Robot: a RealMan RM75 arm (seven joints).
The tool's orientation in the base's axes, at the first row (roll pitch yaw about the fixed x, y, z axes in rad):
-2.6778 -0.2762 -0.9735
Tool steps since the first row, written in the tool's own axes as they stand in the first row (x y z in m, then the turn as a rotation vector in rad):
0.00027 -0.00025 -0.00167 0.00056 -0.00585 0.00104
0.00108 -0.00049 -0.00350 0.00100 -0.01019 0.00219
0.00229 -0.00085 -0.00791 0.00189 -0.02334 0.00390
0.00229 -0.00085 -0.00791 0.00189 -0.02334 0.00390
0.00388 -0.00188 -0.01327 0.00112 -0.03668 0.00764
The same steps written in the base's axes. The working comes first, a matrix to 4 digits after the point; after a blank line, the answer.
The tool's axes in the first row as the columns of a matrix, in the base's axes (used below as rounded here):
0.5411 -0.6709 0.5071
-0.7955 -0.6039 0.0499
0.2727 -0.4304 -0.8605

-0.00053 -0.00015 0.00162 0.00476 0.00314 0.00178
-0.00086 -0.00074 0.00352 0.00849 0.00547 0.00277
-0.00220 -0.00170 0.00780 0.01866 0.01279 0.00720
-0.00220 -0.00170 0.00780 0.01866 0.01279 0.00720
-0.00337 -0.00261 0.01329 0.02909 0.02164 0.00952

